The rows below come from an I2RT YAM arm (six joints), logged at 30 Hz.
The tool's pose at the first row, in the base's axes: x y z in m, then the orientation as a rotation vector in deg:
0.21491 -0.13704 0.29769 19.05 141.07 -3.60
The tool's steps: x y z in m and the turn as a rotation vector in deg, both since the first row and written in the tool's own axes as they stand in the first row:
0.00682 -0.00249 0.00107 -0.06 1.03 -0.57
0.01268 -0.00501 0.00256 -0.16 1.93 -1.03
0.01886 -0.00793 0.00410 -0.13 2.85 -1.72
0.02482 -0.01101 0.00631 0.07 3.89 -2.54
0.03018 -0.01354 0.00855 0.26 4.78 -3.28
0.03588 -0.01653 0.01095 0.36 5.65 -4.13
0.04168 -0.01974 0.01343 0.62 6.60 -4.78
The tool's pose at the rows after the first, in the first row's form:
0.20974 -0.13807 0.29259 18.43 142.19 -3.61
0.20554 -0.13939 0.28774 17.91 143.15 -3.54
0.20102 -0.14104 0.28264 17.16 144.18 -3.74
0.19703 -0.14297 0.27714 16.32 145.36 -4.18
0.19366 -0.14451 0.27200 15.56 146.37 -4.60
0.19001 -0.14644 0.26651 14.61 147.36 -4.96
0.18627 -0.14857 0.26089 13.98 148.41 -5.43

